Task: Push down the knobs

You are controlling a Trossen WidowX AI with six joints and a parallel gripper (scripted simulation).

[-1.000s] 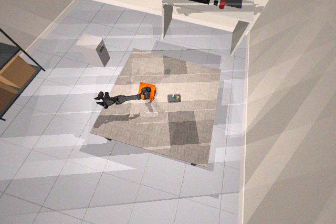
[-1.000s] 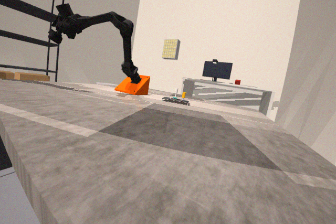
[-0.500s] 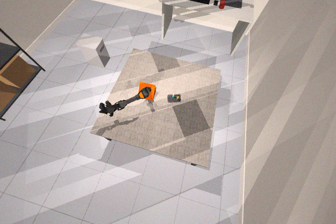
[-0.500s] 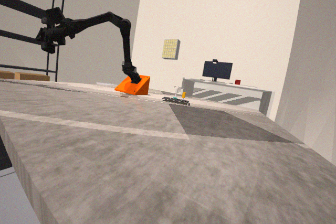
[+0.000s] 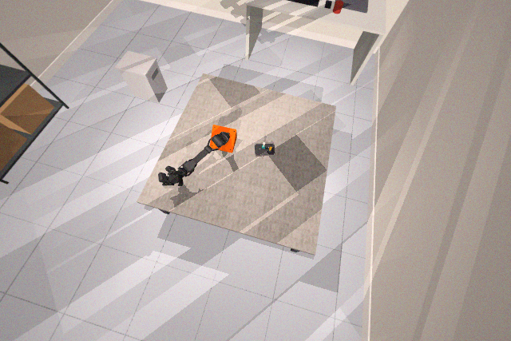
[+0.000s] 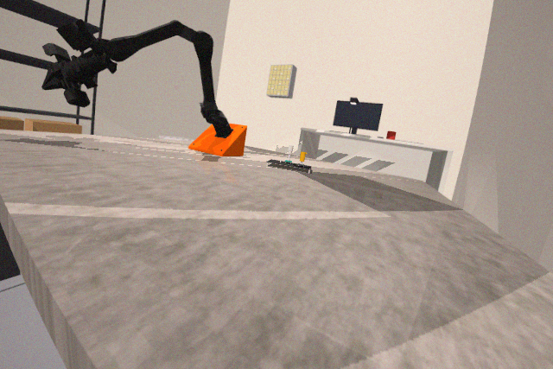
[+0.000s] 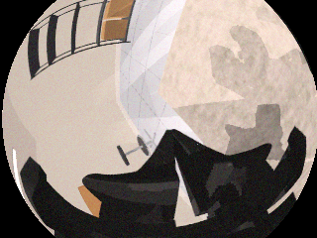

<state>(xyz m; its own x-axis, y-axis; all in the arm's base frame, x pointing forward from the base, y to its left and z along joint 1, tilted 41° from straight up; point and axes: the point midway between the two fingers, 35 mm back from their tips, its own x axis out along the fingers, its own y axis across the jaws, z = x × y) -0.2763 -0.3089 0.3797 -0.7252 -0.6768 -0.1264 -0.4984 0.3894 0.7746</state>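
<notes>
Right now the white knob is 62 cm ahead of my gripper tip, 50 cm to the left of it and 8 cm below it. Round my gripper tip: orange knob (67 cm ahead, 49 cm to the left, 9 cm below).
</notes>
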